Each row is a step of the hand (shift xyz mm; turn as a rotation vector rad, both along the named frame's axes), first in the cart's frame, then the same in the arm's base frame.
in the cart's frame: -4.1 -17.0 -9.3 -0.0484 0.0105 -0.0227
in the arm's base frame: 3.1 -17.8 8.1 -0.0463 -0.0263 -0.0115
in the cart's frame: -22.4 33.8 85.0 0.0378 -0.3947 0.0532
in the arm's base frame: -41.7 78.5 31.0 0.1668 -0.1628 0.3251
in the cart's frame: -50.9 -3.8 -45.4 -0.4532 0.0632 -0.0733
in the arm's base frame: -41.2 -52.6 -14.0 -0.4363 -0.1562 0.0041
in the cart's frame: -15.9 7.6 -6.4 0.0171 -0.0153 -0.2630
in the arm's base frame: -16.8 -5.5 -6.3 0.0494 -0.2096 -0.1528
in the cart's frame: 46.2 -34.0 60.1 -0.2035 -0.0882 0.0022
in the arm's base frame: 48.4 42.1 52.7 -0.1591 -0.1063 0.1121
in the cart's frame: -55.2 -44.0 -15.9 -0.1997 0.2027 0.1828
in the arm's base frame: -34.4 -52.7 35.6 -0.2761 0.1954 0.0001
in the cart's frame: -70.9 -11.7 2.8 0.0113 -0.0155 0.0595
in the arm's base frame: -62.3 -25.0 25.8 0.0095 0.0415 0.0458
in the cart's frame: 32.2 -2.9 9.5 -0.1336 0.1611 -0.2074
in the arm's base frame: 30.0 15.3 1.1 -0.1583 -0.1139 -0.2209
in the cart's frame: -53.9 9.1 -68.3 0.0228 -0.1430 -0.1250
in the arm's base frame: -46.1 -64.4 -37.1 0.0843 -0.1695 0.0277
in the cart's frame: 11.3 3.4 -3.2 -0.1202 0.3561 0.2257
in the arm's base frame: 9.7 2.7 -7.0 -0.2600 0.3362 -0.1076
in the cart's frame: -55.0 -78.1 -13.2 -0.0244 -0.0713 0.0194
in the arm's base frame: -22.7 -69.2 63.2 0.0000 -0.0309 0.0714
